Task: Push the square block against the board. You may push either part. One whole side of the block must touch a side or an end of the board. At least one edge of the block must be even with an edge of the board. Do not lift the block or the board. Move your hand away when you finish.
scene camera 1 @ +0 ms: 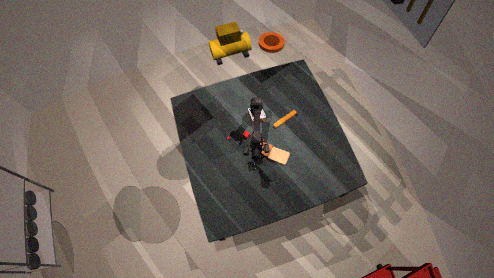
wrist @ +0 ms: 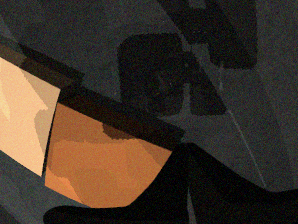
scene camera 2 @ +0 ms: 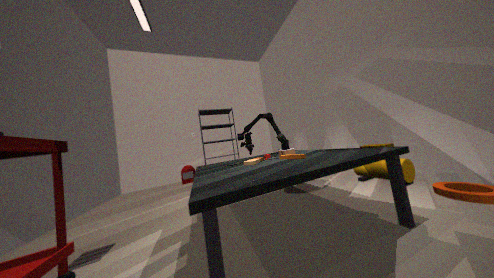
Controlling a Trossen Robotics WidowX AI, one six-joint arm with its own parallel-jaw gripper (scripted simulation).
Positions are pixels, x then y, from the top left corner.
Scene:
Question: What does my gripper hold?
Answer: Nothing.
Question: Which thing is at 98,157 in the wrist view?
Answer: A flat square block.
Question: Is my gripper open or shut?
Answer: Shut.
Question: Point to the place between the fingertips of my gripper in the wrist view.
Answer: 184,150

